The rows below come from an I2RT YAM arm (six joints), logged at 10 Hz.
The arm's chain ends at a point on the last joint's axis. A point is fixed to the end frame.
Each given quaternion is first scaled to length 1.
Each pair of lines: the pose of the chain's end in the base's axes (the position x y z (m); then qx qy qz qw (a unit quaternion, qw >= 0)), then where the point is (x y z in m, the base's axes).
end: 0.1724 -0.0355 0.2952 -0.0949 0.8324 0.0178 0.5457
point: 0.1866 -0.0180 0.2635
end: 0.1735 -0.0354 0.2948 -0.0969 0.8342 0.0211 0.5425
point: 0.1873 -0.0177 0.2630
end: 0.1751 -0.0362 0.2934 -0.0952 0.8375 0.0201 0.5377
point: 0.1887 -0.0186 0.2615
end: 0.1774 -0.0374 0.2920 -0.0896 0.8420 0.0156 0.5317
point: 0.1908 -0.0201 0.2598
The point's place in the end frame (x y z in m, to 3 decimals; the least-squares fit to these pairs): 0.021 0.017 0.028
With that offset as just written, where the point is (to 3 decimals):
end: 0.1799 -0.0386 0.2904 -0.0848 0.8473 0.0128 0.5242
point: 0.193 -0.021 0.258
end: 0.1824 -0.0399 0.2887 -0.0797 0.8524 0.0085 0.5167
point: 0.195 -0.023 0.256
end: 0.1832 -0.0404 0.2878 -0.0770 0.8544 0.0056 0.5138
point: 0.196 -0.024 0.255
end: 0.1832 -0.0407 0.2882 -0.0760 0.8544 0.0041 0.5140
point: 0.196 -0.024 0.255
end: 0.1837 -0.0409 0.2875 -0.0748 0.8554 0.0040 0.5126
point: 0.196 -0.024 0.255
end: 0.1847 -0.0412 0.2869 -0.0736 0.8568 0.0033 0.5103
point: 0.197 -0.025 0.254
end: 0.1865 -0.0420 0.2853 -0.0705 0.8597 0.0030 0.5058
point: 0.199 -0.026 0.252
